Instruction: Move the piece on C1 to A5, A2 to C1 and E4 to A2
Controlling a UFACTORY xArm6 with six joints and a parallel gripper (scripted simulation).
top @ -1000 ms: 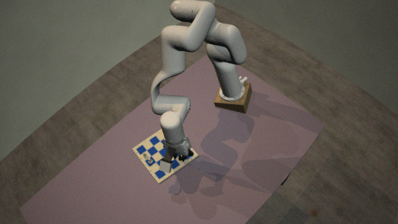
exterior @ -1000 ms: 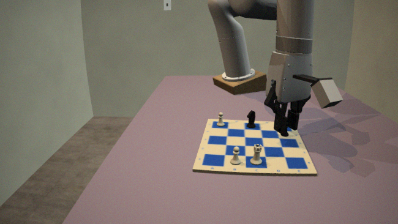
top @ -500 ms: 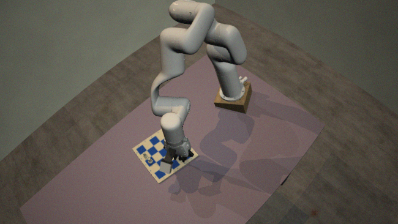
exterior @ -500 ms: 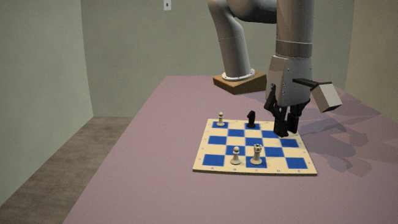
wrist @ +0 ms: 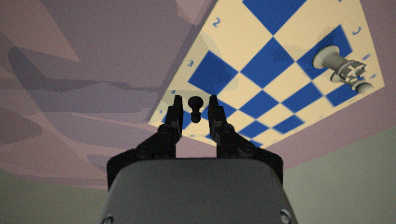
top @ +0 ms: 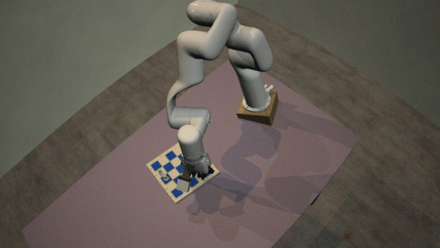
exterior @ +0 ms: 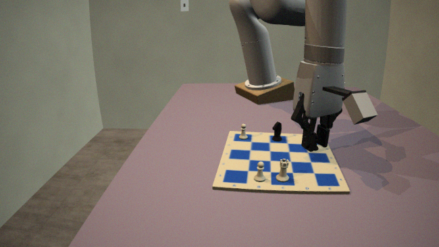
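Right now my hand is 10 mm above the black pawn. Also, from my hand: white rook: 110 mm ahead, 80 mm to the right, 10 mm below; chessboard: 40 mm ahead, 70 mm to the right, 30 mm below; black knight: 40 mm behind, 80 mm to the right, 10 mm below.
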